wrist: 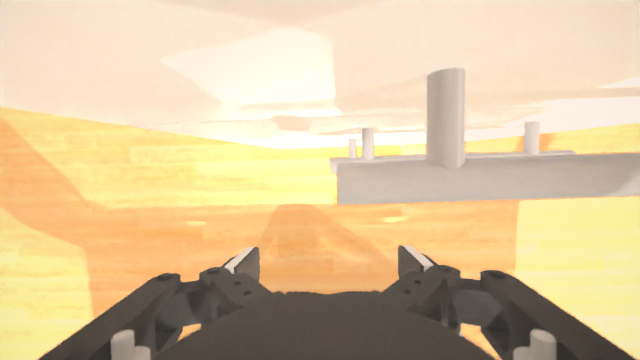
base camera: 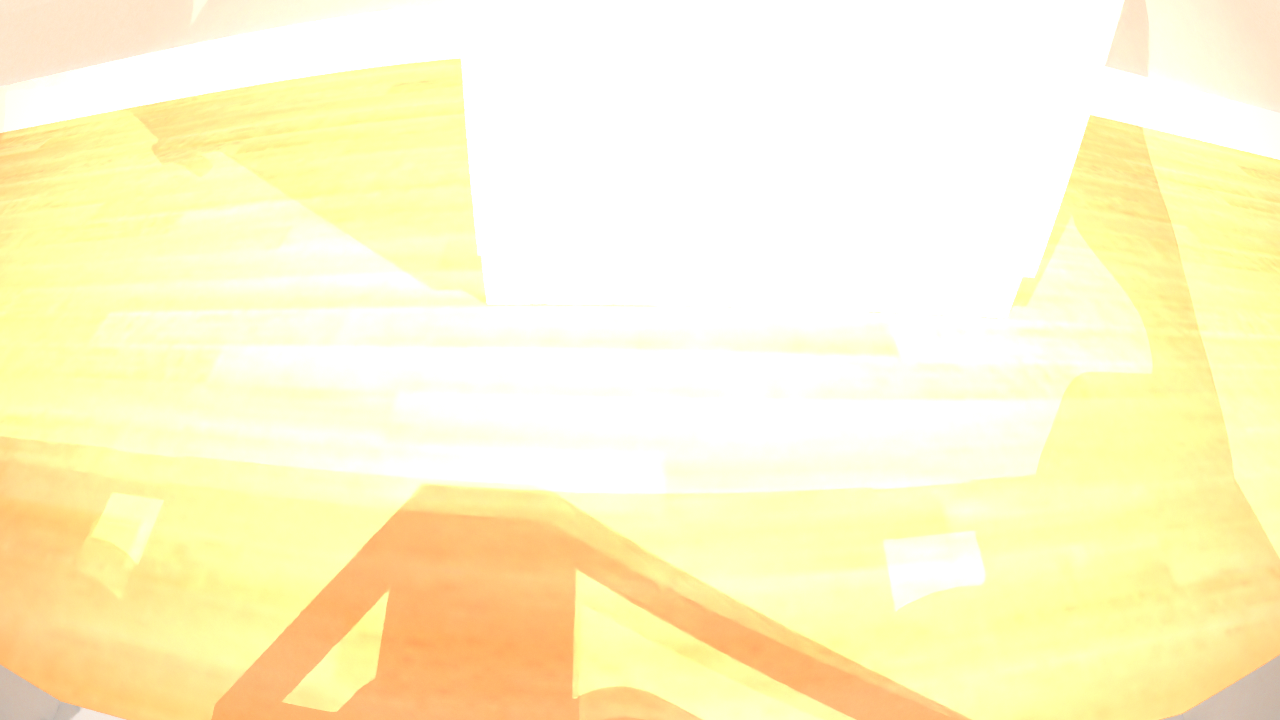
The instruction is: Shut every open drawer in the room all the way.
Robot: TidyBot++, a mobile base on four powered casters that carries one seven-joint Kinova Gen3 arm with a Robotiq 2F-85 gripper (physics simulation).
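Places are measured from the arm's base along level axes (x left, y back, z up), in millimetres.
Pixels of known places: gripper, fingertip midpoint: point(wrist: 328, 261).
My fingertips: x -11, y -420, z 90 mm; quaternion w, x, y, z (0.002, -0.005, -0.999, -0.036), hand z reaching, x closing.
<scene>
For each thing: its top centre in the pictures, then the offset to it from my fingertips. "spot": a spot on its surface instead. Level surfaces: height alone.
- grey bar handle, surface spot: point(wrist: 480, 181) spot: dz +83, dx -41, dy -57 mm
- thick post, middle of its top: point(wrist: 453, 126) dz +82, dx -34, dy -71 mm
- Wooden floor, its level: dz -486 mm
A white cabinet-like block point(base camera: 742, 179) stands at the upper middle of the base camera view; glare hides its drawer fronts and any gaps. In the wrist view a grey bar handle point(wrist: 480, 181) runs from right of the middle to the right edge, with a thick post point(wrist: 446, 117) rising from it. Smaller posts point(wrist: 368, 143) point(wrist: 532, 137) show behind the bar. A pale, washed-out surface point(wrist: 125, 60) fills the top; I cannot tell which drawer is open or how far. My gripper point(wrist: 328, 261) is open and empty, below and left of the handle in the view.
Wooden floor point(base camera: 223, 376) point(wrist: 150, 170) lies in front of the block, with bright light patches and an orange shadow point(base camera: 483, 600) at the bottom. A white strip point(base camera: 223, 53) runs along the wall base at the left, and another point(base camera: 1199, 107) at the right.
</scene>
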